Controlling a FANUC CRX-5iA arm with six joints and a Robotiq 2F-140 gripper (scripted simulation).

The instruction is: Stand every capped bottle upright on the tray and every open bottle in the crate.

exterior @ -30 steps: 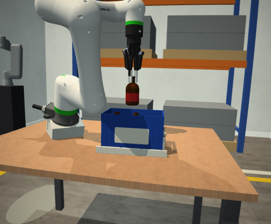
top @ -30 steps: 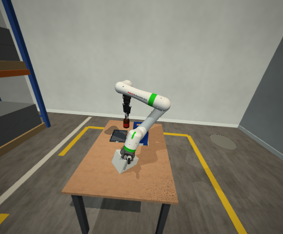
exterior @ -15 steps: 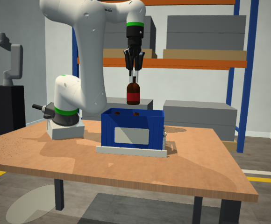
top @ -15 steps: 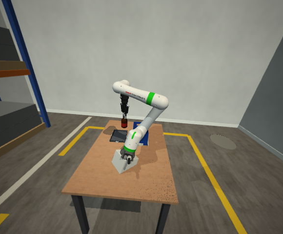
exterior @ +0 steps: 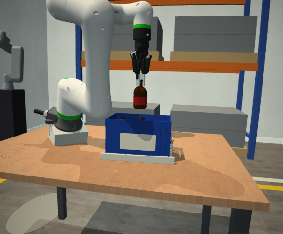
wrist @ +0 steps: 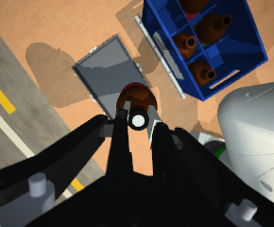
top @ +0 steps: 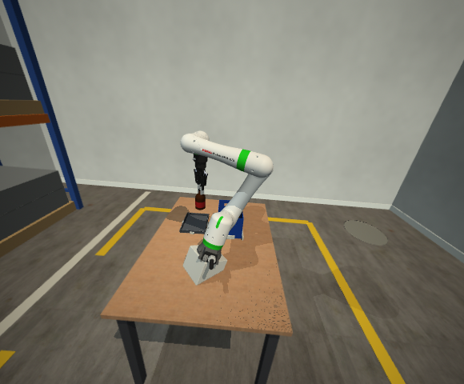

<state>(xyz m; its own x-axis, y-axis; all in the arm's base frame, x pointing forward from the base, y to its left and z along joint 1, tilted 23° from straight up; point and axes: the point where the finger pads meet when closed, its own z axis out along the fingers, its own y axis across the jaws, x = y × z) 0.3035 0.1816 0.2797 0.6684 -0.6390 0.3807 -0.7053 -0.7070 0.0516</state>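
Right now the brown capped bottle is 7 cm below my hand. The rest, counted from my hand: blue crate 26 cm below, 22 cm to the right, 2 cm ahead; then dark tray 33 cm below, 6 cm ahead, 5 cm to the left; then open bottle 25 cm below, 18 cm to the right, 3 cm ahead.
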